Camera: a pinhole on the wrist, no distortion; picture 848 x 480 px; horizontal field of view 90.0 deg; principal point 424.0 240.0 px. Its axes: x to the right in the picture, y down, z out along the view. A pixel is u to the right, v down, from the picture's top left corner.
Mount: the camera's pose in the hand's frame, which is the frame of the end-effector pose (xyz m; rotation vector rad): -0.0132 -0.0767 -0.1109 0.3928 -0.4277 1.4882
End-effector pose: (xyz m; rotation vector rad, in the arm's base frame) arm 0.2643 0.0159 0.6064 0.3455 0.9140 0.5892
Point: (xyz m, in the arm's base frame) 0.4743 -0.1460 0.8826
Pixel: 689.7 417.6
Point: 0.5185 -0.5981 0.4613
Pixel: 120.7 339.9
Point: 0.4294 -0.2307 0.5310
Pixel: 311.5 239.6
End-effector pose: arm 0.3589 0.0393 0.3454 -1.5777 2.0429 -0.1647
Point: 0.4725 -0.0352 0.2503
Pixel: 672.0 27.2
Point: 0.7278 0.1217 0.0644
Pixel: 577.5 252.6
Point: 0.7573 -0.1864 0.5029
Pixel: 30.4 66.8
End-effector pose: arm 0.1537 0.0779 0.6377 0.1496 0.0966 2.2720
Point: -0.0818 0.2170 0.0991
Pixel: behind the camera
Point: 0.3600 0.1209 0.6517
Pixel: 388.6 417.5
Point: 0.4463 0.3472 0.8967
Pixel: 391.7 182.8
